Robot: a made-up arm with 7 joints. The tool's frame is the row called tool. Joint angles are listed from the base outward. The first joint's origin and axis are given. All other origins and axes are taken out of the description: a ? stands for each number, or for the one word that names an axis. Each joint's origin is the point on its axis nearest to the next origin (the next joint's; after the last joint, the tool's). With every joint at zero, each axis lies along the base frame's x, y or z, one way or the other. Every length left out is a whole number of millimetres.
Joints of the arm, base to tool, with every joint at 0 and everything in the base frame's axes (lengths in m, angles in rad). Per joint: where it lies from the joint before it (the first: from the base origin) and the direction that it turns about. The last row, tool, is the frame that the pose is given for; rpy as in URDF.
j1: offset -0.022 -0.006 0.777 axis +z
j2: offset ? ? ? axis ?
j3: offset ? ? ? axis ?
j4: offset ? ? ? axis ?
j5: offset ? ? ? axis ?
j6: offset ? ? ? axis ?
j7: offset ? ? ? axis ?
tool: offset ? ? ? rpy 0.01 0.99 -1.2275
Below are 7 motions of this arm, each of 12 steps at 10 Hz.
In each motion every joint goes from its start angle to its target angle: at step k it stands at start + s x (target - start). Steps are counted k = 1, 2, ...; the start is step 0. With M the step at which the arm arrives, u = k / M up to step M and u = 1 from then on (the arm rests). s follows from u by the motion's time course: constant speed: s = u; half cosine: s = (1 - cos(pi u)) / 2; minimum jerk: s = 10 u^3 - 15 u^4 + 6 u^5.
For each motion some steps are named. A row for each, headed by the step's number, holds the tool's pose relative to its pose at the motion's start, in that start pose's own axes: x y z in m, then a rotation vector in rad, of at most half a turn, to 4 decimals.
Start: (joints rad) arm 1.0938 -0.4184 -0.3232 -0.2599 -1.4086 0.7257 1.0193
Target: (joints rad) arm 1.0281 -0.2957 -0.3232 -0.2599 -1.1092 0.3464 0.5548
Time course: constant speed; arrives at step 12
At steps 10, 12:
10: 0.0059 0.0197 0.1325 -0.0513 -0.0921 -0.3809
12: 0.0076 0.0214 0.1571 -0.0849 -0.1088 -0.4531

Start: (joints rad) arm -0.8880 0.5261 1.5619 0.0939 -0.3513 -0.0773 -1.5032
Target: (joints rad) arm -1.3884 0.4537 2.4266 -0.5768 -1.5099 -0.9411 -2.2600
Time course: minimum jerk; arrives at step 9
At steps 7, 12:
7: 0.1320 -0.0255 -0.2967 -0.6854 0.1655 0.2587
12: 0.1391 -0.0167 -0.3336 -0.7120 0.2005 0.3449

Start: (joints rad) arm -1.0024 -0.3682 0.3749 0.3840 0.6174 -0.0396 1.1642
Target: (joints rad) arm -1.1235 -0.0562 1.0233 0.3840 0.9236 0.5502 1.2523
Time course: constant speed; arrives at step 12
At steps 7, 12:
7: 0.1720 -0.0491 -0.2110 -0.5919 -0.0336 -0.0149
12: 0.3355 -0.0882 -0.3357 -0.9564 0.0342 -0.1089

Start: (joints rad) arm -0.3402 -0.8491 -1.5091 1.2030 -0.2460 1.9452 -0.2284
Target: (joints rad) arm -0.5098 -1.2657 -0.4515 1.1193 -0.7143 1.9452 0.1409
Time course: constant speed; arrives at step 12
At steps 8, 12:
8: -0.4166 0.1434 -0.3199 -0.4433 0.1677 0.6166
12: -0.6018 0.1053 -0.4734 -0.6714 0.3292 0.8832

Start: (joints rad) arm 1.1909 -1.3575 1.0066 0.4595 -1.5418 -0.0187 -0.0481
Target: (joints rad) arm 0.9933 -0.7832 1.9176 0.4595 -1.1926 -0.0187 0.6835
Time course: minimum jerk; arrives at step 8
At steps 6, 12:
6: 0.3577 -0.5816 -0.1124 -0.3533 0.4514 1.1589
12: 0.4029 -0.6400 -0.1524 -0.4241 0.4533 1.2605

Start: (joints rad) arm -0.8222 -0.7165 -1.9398 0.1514 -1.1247 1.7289 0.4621
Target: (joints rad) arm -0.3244 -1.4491 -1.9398 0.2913 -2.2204 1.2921 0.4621
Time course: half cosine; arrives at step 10
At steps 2, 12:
2: -0.0886 0.0116 0.0314 -0.0068 -0.0849 0.0044
12: -0.8602 -0.2764 0.2777 0.4983 -0.9551 -0.2225

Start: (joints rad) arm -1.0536 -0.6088 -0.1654 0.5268 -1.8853 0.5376 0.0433
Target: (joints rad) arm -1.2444 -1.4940 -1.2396 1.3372 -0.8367 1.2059 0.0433
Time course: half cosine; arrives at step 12
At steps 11, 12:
11: 0.0083 0.3867 -1.1496 -0.9806 -0.8359 -0.1393
12: 0.0230 0.3871 -1.1580 -0.9883 -0.8374 -0.1539

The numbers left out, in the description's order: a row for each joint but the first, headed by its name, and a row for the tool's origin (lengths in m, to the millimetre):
j2: xyz -0.013 -0.086 0, axis -y
j3: xyz -0.003 0 0.52, axis +z
j4: xyz -0.005 0.047 0, axis +y
j5: xyz -0.016 0 0.587, axis +z
j6: xyz 0.023 -0.124 0, axis -y
j7: xyz 0.03 0 0.077, axis +x
tool: xyz 0 -0.008 0.002

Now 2 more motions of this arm.
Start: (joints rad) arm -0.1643 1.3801 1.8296 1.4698 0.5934 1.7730 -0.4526
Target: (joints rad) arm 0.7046 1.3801 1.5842 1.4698 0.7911 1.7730 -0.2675
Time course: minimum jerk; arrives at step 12
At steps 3, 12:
3: -0.0558 -0.0353 0.0096 0.0429 -0.0033 0.0785
12: -0.3826 -0.4905 0.0022 0.3106 0.0529 0.8441

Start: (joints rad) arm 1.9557 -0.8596 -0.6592 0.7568 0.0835 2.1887 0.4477
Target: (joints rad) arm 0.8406 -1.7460 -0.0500 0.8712 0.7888 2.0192 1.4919
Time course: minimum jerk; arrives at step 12
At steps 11, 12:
11: 0.4835 -1.2303 -0.2222 2.1970 1.0586 -0.2233
12: 0.4816 -1.2357 -0.2259 2.2129 1.0573 -0.2160

